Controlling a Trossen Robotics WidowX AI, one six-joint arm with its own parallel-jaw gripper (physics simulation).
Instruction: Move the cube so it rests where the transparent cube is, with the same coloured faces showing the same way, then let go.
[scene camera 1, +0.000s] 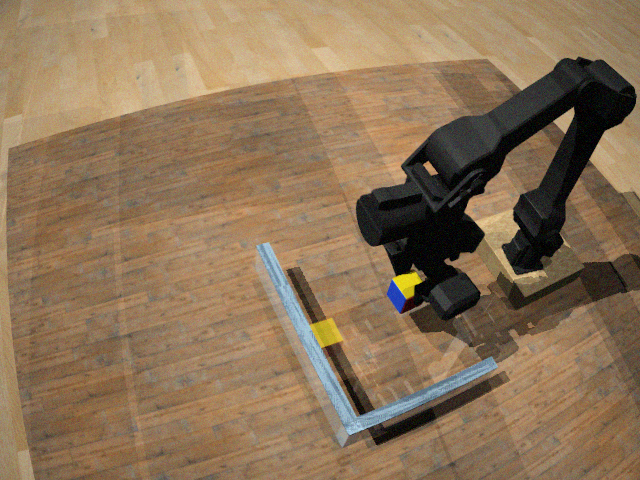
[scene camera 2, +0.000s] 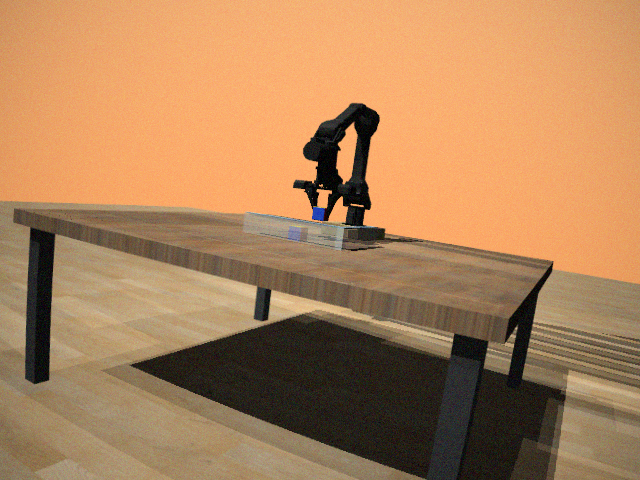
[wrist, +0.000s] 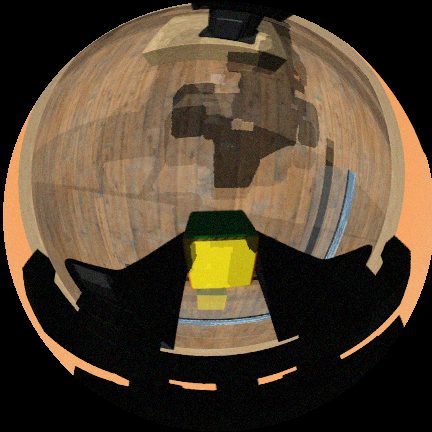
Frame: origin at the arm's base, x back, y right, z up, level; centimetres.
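Seen in the pictures: gripper, between the fingertips: (scene camera 1: 409, 292) (scene camera 2: 321, 215) (wrist: 218, 236); arm's base, origin of its link: (scene camera 1: 522, 257) (scene camera 2: 354, 225).
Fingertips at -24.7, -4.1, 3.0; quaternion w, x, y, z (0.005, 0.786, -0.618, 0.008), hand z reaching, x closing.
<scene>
Offsets run from my fingertips to a thing's middle, as dx, dy, dz.
The solid cube {-0.5, -0.1, +0.6} (scene camera 1: 406, 289) (scene camera 2: 318, 213) (wrist: 223, 263) has its yellow face up. Blue and dark red sides show in scene camera 1, and a dark green side in the wrist view. My gripper (scene camera 1: 409, 285) (scene camera 2: 321, 211) (wrist: 218, 236) is shut on it, one finger on each side, and holds it raised above the table. The transparent cube {-12.7, -2.1, -5.2} (scene camera 1: 326, 332) (scene camera 2: 296, 233) (wrist: 211, 301) is at table level beside the long wall, with yellow on top and a bluish side in scene camera 2. It is apart from the solid cube. The fingers hide parts of the solid cube's sides.
A clear wall with a light blue top edge (scene camera 1: 305, 320) (scene camera 2: 268, 225) (wrist: 225, 321) runs behind the transparent cube. A shorter wall (scene camera 1: 423, 395) (wrist: 344, 220) meets it at a corner. The arm stands on a block (scene camera 1: 547, 288) (scene camera 2: 368, 234) (wrist: 175, 53) on the wooden table (scene camera 1: 155, 232) (scene camera 2: 180, 248).
</scene>
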